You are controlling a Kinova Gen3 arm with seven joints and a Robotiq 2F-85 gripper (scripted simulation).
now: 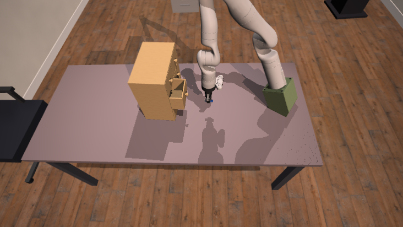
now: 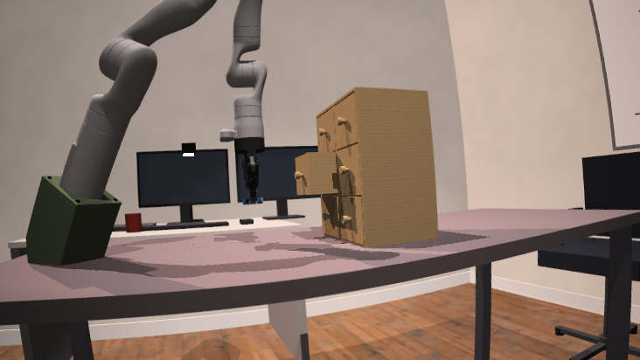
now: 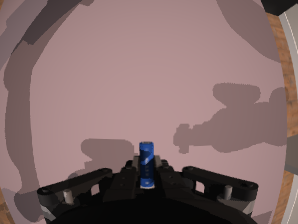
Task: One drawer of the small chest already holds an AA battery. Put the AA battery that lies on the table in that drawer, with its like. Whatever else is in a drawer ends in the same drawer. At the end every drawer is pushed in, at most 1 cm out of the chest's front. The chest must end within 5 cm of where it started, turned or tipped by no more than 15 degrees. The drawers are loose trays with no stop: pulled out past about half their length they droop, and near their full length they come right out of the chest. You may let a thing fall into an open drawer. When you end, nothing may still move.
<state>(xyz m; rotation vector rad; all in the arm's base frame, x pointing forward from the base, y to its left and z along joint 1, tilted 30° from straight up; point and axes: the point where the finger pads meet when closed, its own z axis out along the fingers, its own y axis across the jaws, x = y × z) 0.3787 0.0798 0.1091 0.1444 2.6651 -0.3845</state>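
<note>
My gripper is now 170 mm short of the small orange thing, 10 mm to the left of it and 10 mm below it. The rest, counted from my hand: small dark object 230 mm ahead, 100 mm below, 60 mm to the right; blue AA battery 10 mm below.
</note>
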